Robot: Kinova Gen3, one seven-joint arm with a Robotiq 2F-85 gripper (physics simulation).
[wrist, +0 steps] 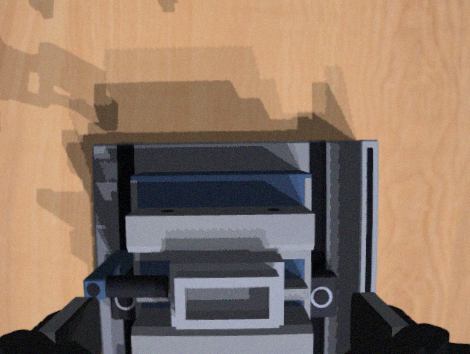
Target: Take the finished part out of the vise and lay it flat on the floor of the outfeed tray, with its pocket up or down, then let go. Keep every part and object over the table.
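Places are measured from the arm's base along level axes (x back, y right, z up), in millimetres.
Where they show: gripper, fingertip midpoint: (pixel 225 324).
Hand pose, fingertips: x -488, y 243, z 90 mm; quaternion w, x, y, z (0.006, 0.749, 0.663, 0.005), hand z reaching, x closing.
Observation:
After its pixels a point has its place.
The finished part (pixel 227 282) {x -481, y 242, z 14 mm}, a light grey block with a rectangular pocket facing up toward the camera, sits in the vise (pixel 220 232) {x -503, y 242, z -4 mm} at the lower middle of the wrist view. It stands between the pale far jaw and the near jaw at the bottom edge; whether both jaws touch it is hard to tell. My gripper (pixel 225 324) {x -488, y 243, z 90 mm} is open and empty. Its dark fingertips are at the lower left and lower right, wide to either side of the part in this view. The outfeed tray does not show.
A dark rod (pixel 137 286) {x -480, y 193, z -5 mm} with a blue end block (pixel 94 289) {x -482, y 170, z -1 mm} reaches to the part's left side. Dark clamps with pale rings (pixel 321 297) {x -440, y 300, z -63 mm} flank the vise on its grey base plate (pixel 345 210) {x -493, y 326, z -81 mm}. The wooden table (pixel 425 100) {x -563, y 403, z -101 mm} lies around it, with shadows beyond the base.

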